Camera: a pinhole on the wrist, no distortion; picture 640 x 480 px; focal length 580.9 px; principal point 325.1 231.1 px. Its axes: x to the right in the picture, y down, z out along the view. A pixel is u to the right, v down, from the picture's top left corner.
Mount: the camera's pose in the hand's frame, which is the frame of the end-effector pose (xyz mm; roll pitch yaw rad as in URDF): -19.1 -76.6 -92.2 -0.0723 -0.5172 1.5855
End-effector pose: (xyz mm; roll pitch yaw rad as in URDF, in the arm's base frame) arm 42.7 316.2 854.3 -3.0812 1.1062 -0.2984
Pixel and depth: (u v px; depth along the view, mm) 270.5 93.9 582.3
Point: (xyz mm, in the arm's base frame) -108.7 820.9 616.8
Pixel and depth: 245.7 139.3 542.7
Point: -91.5 808.7 681.5
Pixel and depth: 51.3 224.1 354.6
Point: 53.5 736.1 837.6
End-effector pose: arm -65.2 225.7 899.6 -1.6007 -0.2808 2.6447
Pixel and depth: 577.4 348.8 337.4
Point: -75.0 -78.2 971.1
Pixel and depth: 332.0 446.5 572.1
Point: 50.7 -296.8 1149.1
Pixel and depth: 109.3 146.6 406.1
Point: -75.7 2.6 1291.9
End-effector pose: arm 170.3 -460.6 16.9 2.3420 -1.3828 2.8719
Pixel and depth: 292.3 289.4 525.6
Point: -284.9 -338.8 -180.1
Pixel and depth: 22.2 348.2 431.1
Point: -301.2 -557.0 -198.0
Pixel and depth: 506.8 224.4 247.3
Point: -12.8 -385.7 -54.4
